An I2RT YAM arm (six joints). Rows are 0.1 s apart.
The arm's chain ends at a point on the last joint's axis. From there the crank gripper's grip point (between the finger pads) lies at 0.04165 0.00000 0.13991 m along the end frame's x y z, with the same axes.
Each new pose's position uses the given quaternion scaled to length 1; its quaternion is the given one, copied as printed.
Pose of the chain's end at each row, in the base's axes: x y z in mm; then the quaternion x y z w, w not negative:
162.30, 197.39, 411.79, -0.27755, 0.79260, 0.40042, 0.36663
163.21, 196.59, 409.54, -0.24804, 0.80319, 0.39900, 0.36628
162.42, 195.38, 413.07, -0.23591, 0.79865, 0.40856, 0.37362
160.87, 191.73, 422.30, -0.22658, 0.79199, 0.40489, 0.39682
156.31, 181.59, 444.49, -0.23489, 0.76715, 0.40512, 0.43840
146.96, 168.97, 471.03, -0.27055, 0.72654, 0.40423, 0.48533
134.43, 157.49, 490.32, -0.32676, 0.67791, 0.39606, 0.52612
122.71, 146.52, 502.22, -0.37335, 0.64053, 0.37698, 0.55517
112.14, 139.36, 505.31, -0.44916, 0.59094, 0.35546, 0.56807
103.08, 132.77, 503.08, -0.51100, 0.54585, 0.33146, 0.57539
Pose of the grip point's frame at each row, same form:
188.48, 308.58, 320.89, -0.27755, 0.79260, 0.40042, 0.36663
192.49, 307.27, 318.97, -0.24804, 0.80319, 0.39900, 0.36628
193.56, 308.37, 326.04, -0.23591, 0.79865, 0.40856, 0.37362
198.88, 305.06, 338.50, -0.22658, 0.79199, 0.40489, 0.39682
202.75, 297.15, 368.34, -0.23489, 0.76715, 0.40512, 0.43840
199.09, 287.86, 404.27, -0.27055, 0.72654, 0.40423, 0.48533
188.32, 279.63, 431.27, -0.32676, 0.67791, 0.39606, 0.52612
178.47, 269.60, 446.98, -0.37335, 0.64053, 0.37698, 0.55517
163.43, 264.24, 449.79, -0.44916, 0.59094, 0.35546, 0.56807
151.25, 258.32, 446.28, -0.51100, 0.54585, 0.33146, 0.57539

